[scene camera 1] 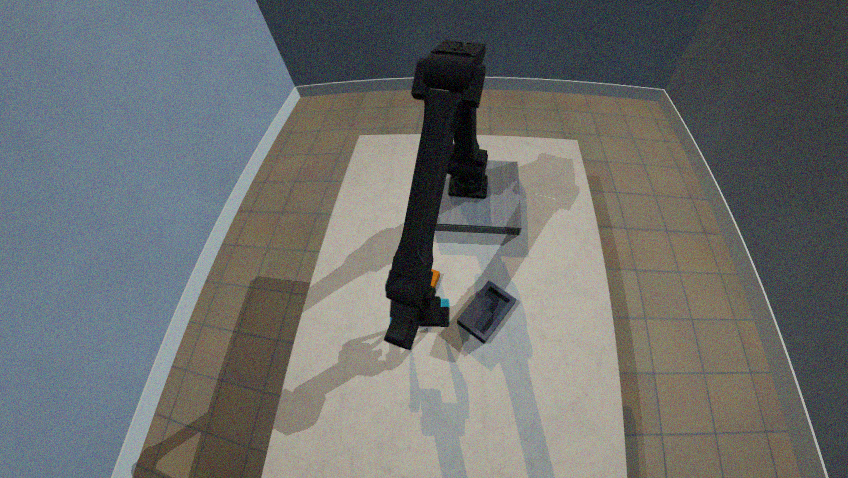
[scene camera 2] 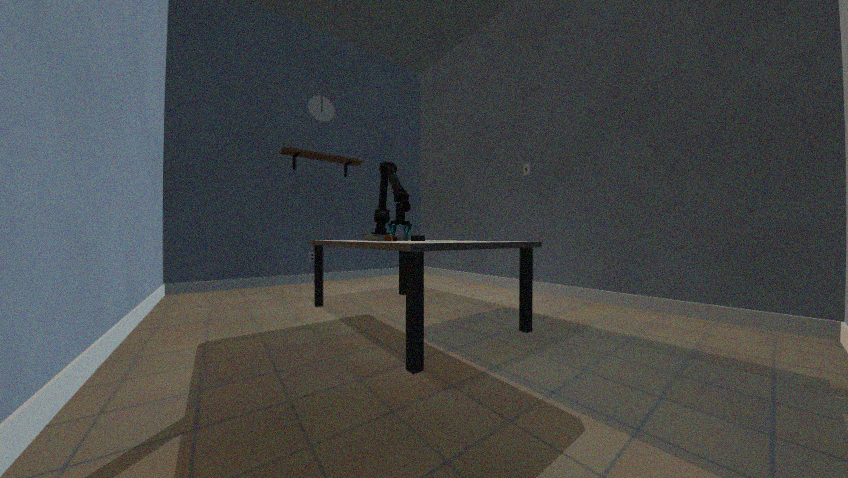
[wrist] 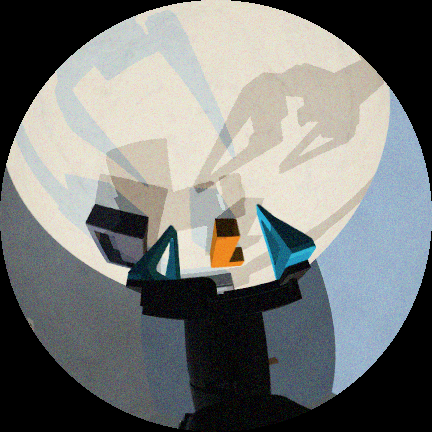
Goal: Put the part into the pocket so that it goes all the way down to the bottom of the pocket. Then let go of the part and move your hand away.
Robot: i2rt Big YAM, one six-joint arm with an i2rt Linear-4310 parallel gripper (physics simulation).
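Frame: origin at the arm's base, x ahead, y left, z up, level; centimetres.
Where they show: gripper, between the fingertips: [scene camera 1: 422, 319] [scene camera 2: 399, 236] [wrist: 213, 218]; arm's base, origin of its link: [scene camera 1: 468, 186] [scene camera 2: 380, 234].
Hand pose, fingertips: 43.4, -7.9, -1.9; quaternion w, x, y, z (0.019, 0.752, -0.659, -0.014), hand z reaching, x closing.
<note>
Things, the pixels of their top centre, and the offset from my fingertips, as dx, dy, dz.
- orange L-shaped part, centre of its top: [wrist: 231, 254] [scene camera 1: 421, 285] [scene camera 2: 390, 236] -9.2, -1.7, +0.3
- dark grey block with the pocket, centre of its top: [wrist: 118, 253] [scene camera 1: 487, 309] [scene camera 2: 417, 235] -4.3, +16.3, +1.0
The orange L-shaped part [scene camera 1: 435, 277] [scene camera 2: 389, 238] [wrist: 223, 250] lies on the table. In scene camera 1 the arm partly hides it. The dark grey block with the pocket [scene camera 1: 473, 332] [scene camera 2: 418, 238] [wrist: 120, 221] stands to the right of the part in scene camera 1 and to the left in the wrist view. Its pocket faces up and holds no orange part. My gripper [scene camera 2: 399, 237] [wrist: 213, 218] is open, with its cyan fingers wide apart and nothing between them. It is low over the table; in the wrist view the part shows between the two fingers, beyond them.
The arm stands on a grey base plate [scene camera 1: 478, 228] at the back of the pale table [scene camera 1: 552, 380] [scene camera 2: 475, 244]. Shadows of the arm cross the table. A wooden shelf [scene camera 2: 320, 156] and a round clock [scene camera 2: 321, 108] are on the wall behind.
</note>
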